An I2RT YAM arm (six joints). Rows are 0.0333 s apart.
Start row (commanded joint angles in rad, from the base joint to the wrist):
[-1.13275, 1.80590, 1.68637, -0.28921, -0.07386, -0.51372]
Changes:
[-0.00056, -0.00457, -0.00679, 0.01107, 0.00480, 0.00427]
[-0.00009, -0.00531, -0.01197, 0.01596, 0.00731, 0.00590]
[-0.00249, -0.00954, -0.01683, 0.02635, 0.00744, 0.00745]
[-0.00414, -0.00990, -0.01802, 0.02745, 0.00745, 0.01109]
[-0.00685, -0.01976, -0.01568, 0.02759, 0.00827, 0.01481]
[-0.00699, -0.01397, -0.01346, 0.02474, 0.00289, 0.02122]
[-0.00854, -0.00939, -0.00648, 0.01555, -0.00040, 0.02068]
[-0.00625, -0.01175, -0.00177, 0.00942, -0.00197, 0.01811]
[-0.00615, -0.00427, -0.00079, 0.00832, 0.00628, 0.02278]
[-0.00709, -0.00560, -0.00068, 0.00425, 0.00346, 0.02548]
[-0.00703, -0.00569, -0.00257, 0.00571, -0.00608, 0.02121]
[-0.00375, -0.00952, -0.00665, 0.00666, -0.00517, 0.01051]
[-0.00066, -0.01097, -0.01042, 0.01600, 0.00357, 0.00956]
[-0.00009, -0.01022, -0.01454, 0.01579, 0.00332, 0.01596]
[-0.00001, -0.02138, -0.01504, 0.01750, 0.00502, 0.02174]
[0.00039, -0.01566, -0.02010, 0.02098, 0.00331, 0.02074]
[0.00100, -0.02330, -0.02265, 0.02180, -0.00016, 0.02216]
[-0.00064, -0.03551, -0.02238, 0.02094, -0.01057, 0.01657]
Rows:
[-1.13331, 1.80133, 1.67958, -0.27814, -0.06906, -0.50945]
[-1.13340, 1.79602, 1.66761, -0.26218, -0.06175, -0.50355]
[-1.13589, 1.78648, 1.65078, -0.23583, -0.05431, -0.49610]
[-1.14003, 1.77658, 1.63276, -0.20838, -0.04686, -0.48501]
[-1.14688, 1.75682, 1.61708, -0.18079, -0.03859, -0.47020]
[-1.15387, 1.74285, 1.60362, -0.15605, -0.03570, -0.44898]
[-1.16241, 1.73346, 1.59714, -0.14050, -0.03610, -0.42830]
[-1.16866, 1.72171, 1.59537, -0.13108, -0.03807, -0.41019]
[-1.17481, 1.71744, 1.59458, -0.12276, -0.03179, -0.38741]
[-1.18190, 1.71184, 1.59390, -0.11851, -0.02833, -0.36193]
[-1.18893, 1.70615, 1.59133, -0.11280, -0.03441, -0.34072]
[-1.19268, 1.69663, 1.58468, -0.10614, -0.03958, -0.33021]
[-1.19334, 1.68566, 1.57426, -0.09014, -0.03601, -0.32065]
[-1.19343, 1.67544, 1.55972, -0.07435, -0.03269, -0.30469]
[-1.19344, 1.65406, 1.54468, -0.05685, -0.02767, -0.28295]
[-1.19305, 1.63840, 1.52458, -0.03587, -0.02436, -0.26221]
[-1.19205, 1.61510, 1.50193, -0.01407, -0.02452, -0.24005]
[-1.19269, 1.57959, 1.47955, 0.00687, -0.03509, -0.22348]

